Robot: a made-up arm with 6 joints.
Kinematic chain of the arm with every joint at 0, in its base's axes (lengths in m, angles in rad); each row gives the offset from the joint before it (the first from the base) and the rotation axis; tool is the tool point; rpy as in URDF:
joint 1: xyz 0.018 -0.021 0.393 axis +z
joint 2: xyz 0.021 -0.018 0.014 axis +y
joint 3: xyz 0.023 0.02 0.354 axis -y
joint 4: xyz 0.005 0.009 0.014 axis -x
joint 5: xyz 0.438 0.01 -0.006 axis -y
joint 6: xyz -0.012 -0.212 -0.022 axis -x
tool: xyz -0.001 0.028 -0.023 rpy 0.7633 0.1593 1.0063
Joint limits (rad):
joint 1: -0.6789..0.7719
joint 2: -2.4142..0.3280
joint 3: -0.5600..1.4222
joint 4: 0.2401..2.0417
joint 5: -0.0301..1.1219
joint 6: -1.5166..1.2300
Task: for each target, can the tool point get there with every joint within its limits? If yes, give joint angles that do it. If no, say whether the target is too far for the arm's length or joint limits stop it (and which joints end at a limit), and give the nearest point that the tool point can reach.
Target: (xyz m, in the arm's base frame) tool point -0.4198 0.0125 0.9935
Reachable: yes | joints -0.4620 -1.2773 0.3359 0.6235 0.7078 0.2032
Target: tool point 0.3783 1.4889 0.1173
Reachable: no: too far | nearest point 0.4262 0.4751 0.4976 | short by 1.084 m
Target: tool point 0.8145 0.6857 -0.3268
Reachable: no: too far | nearest point 0.5195 0.2165 0.4034 | short by 0.917 m
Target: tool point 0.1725 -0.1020 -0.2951
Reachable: no: joint limits stop it (at a limit: joint 1, joint 2, joint 3, joint 5, joint 6) | nearest point -0.2378 -0.3554 -0.2892 | short by 0.482 m
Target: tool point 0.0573 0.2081 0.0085
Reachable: no: joint limits stop it (at a limit: joint 1, joint 2, joint 3, joint 4, joint 6) | nearest point -0.2767 0.3310 -0.2504 | short by 0.440 m
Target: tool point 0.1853 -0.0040 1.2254
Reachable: yes | joints -0.0091 -0.0796 0.7748 1.8824 0.4678 -0.1925
